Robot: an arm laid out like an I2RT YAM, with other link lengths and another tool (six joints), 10 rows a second.
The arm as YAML. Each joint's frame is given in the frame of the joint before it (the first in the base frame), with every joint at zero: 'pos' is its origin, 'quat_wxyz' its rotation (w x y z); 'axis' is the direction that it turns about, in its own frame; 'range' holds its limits. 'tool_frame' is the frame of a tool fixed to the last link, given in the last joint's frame.
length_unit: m
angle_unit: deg
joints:
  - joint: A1
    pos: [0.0, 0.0, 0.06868]
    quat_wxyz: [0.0, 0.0, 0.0, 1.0]
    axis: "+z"
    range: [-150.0, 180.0]
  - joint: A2
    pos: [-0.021, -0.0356, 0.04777]
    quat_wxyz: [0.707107, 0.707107, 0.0, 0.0]
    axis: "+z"
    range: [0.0, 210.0]
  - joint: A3
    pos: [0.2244, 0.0, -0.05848]
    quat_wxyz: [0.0, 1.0, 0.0, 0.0]
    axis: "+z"
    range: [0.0, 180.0]
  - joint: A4
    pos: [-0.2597, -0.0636, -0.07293]
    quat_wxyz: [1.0, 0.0, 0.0, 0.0]
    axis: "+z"
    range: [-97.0, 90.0]
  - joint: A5
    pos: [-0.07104, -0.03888, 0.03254]
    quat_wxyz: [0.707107, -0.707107, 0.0, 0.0]
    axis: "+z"
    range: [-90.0, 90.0]
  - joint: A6
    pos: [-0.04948, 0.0, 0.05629]
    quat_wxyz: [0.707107, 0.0, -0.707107, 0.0]
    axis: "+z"
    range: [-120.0, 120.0]
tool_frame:
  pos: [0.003, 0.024, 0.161]
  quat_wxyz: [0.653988, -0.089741, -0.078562, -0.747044]
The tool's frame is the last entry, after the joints.
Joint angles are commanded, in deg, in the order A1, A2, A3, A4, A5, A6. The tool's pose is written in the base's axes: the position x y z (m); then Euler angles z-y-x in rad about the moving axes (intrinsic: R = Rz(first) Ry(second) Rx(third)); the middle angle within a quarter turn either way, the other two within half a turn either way. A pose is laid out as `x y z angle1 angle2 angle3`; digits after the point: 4 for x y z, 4 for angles.
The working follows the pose.
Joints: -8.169, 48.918, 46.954, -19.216, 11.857, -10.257
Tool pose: 0.3847 -0.0584 0.2155 -1.5609 -0.2658 -2.0304
Where each joint sits with the arm in this pose, in the base's axes (m; each line is computed from the numbers above, not from the rounded line before):
A1: 0.0000 0.0000 0.0687
A2: 0.0258 0.0323 0.1164
A3: -0.1284 -0.0047 0.2856
A4: 0.1410 0.0303 0.3403
A5: 0.2159 -0.0133 0.3508
A6: 0.2390 -0.0269 0.2809
the tool: 0.3847 -0.0584 0.2155

